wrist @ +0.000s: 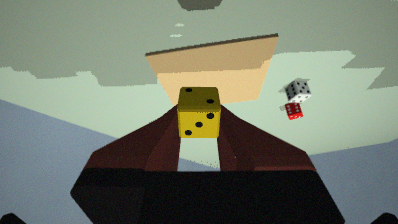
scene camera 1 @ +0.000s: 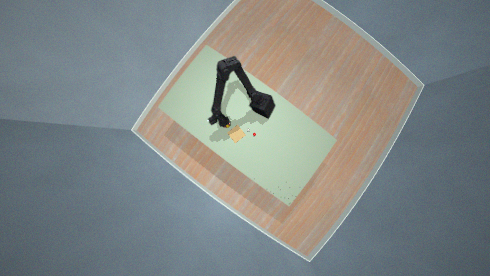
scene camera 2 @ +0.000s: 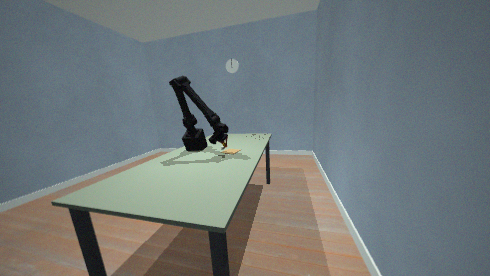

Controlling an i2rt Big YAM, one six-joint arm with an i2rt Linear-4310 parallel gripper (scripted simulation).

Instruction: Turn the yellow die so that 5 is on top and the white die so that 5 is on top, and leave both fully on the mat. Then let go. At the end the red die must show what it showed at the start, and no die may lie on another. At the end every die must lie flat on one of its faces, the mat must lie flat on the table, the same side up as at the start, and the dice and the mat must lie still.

Labels:
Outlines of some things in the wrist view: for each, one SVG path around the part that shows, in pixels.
My gripper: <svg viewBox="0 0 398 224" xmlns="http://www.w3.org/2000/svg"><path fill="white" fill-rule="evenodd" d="M370 223L398 224L398 219L394 214L383 213ZM0 219L0 224L26 224L13 213L3 215ZM70 191L72 198L93 224L345 223L341 212L305 151L242 120L223 105L221 105L219 135L217 137L220 171L178 171L181 137L179 136L177 104L160 118L94 151Z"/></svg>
A tan mat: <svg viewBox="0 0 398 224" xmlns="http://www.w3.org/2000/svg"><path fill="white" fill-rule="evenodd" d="M279 36L278 34L195 45L146 53L145 57L174 106L178 104L179 92L182 87L216 87L219 92L220 104L258 100Z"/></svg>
A yellow die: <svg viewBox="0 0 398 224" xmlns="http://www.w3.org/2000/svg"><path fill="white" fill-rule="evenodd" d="M182 87L177 105L179 136L181 138L217 138L219 135L221 113L218 89L216 87Z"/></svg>

